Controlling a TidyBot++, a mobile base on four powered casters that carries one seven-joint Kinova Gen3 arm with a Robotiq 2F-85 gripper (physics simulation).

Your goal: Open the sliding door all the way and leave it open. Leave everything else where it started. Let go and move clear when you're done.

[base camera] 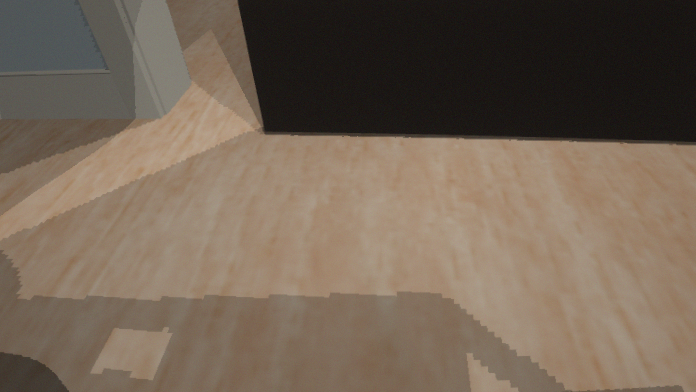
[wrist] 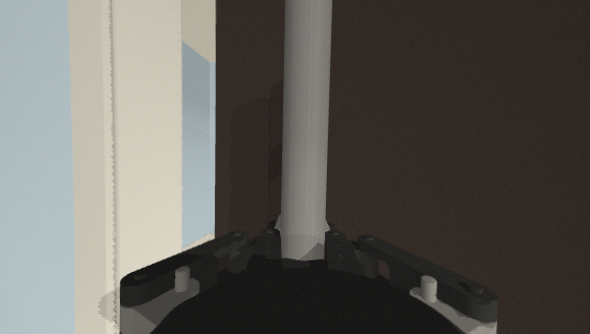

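Note:
The sliding door is a dark brown, nearly black panel. In the base camera view its lower edge runs just above the wooden floor, from left of the middle to the right edge. A grey vertical bar handle stands in front of it in the wrist view, near the panel's left edge. My gripper is shut on the bar handle, with a finger on each side of it. The fingertips are partly hidden behind the gripper's own body. Left of the door's edge an opening shows, with a blue wall seen through it.
A cream door frame stands left of the door. Beyond it is a blue wall with a pale baseboard. Wooden floor stretches in front, with the robot's shadow across its near part.

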